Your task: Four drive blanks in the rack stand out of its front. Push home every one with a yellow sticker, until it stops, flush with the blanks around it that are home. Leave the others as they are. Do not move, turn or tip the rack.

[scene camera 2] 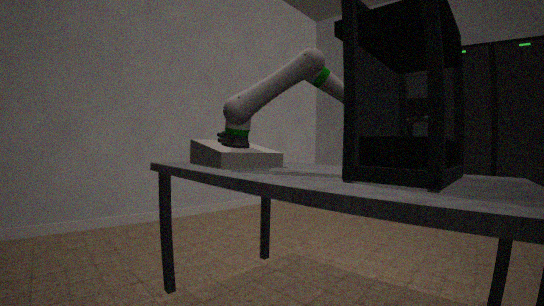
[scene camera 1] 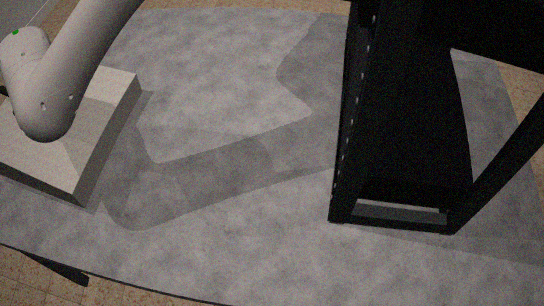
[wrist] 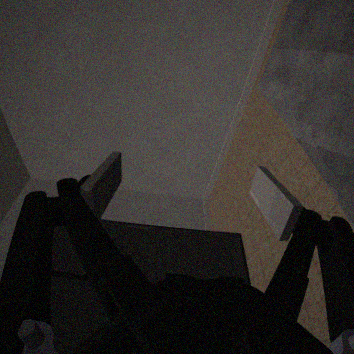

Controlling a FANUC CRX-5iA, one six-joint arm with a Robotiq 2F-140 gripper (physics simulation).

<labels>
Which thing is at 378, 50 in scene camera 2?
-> A black rack.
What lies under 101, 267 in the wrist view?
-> My gripper.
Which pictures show the black rack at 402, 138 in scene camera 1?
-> Scene camera 2 and scene camera 1 only.
</labels>
